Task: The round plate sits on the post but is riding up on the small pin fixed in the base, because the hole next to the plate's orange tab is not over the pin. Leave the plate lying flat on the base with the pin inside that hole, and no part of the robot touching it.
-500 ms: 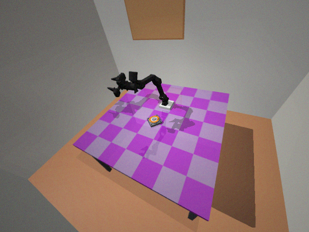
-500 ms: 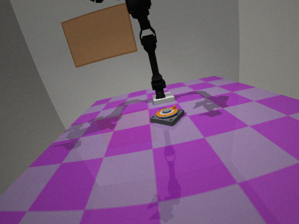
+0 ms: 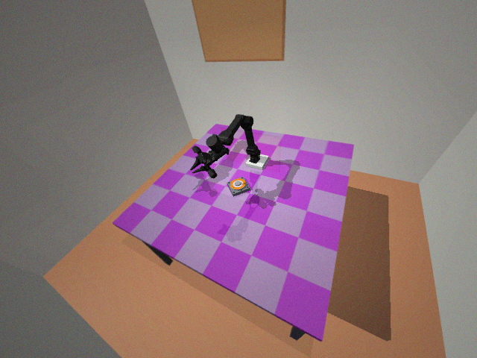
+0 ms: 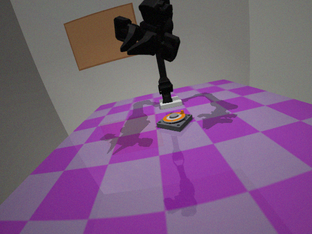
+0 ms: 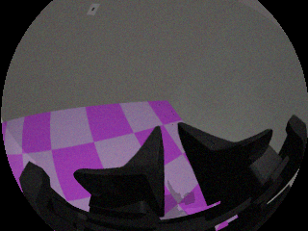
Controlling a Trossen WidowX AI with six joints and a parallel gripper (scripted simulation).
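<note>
My gripper tip is 30 cm above the dark square base, 25 cm past it and 8 cm to the right of it.
</note>
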